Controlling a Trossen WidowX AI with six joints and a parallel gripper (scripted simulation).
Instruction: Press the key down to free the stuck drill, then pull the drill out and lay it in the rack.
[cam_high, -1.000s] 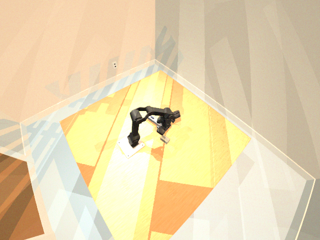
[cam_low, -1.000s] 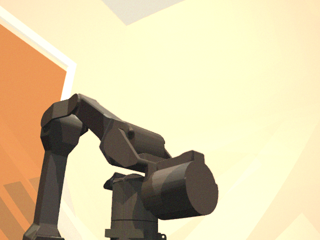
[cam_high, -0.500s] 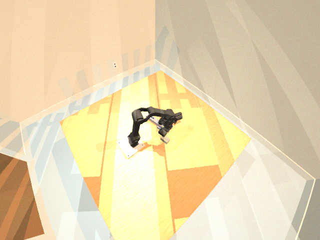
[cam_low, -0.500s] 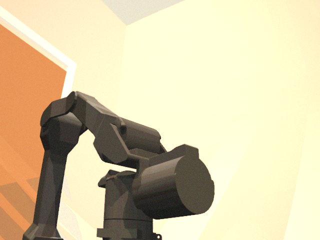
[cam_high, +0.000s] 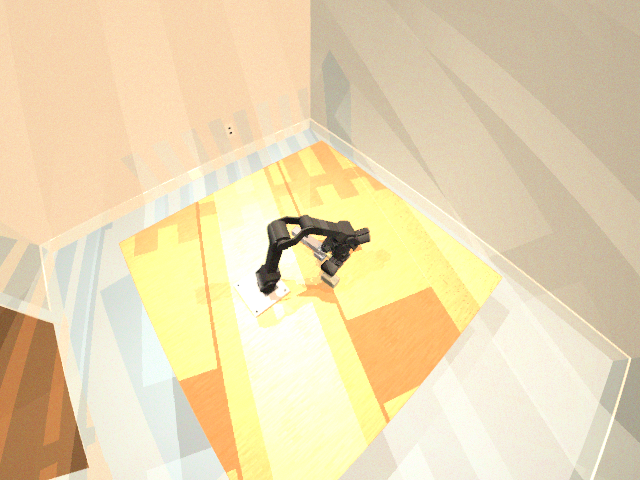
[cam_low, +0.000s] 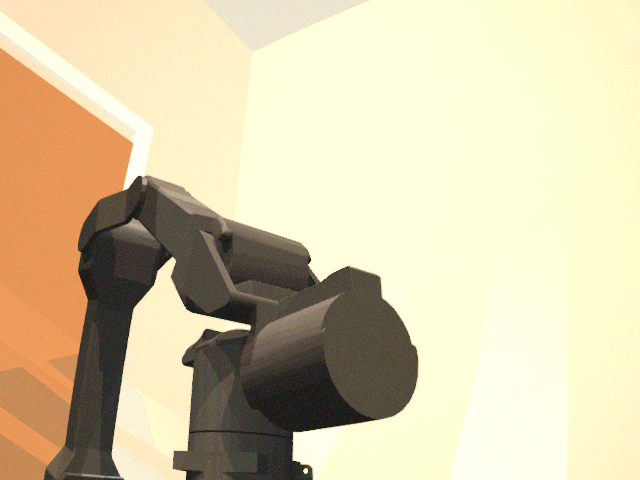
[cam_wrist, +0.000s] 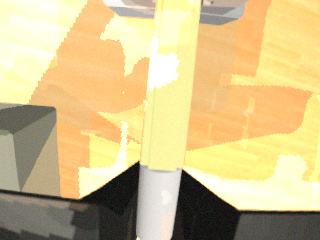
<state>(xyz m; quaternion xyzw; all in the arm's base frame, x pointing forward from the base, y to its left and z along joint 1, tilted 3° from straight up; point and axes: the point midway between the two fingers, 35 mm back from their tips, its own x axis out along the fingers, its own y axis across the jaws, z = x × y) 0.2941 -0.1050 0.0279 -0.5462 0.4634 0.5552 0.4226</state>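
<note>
Right now my gripper tip is 50 mm to the right of the drill, 30 mm below it and 10 mm past it. The rest, counted from my gripper tip: key (180 mm to the left, 40 mm behind, 40 mm above); grey block (70 mm behind, 30 mm to the right).
</note>
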